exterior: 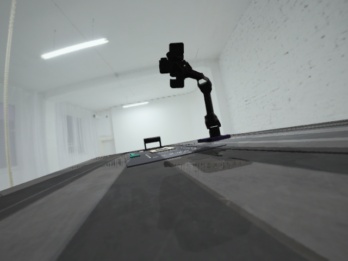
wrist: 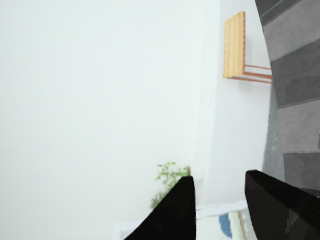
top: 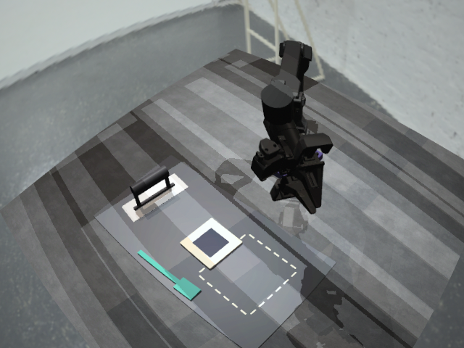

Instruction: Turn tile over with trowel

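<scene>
Right now the black-handled trowel is 510 mm to the right of my gripper tip, 300 mm below it and 110 mm ahead of it. From my gripper tip the other things lie so: tile: 330 mm below, 270 mm to the right, 60 mm ahead; then teal trowel: 330 mm below, 250 mm to the right, 210 mm ahead; then grey mat: 360 mm below, 290 mm to the right, 70 mm ahead.
</scene>
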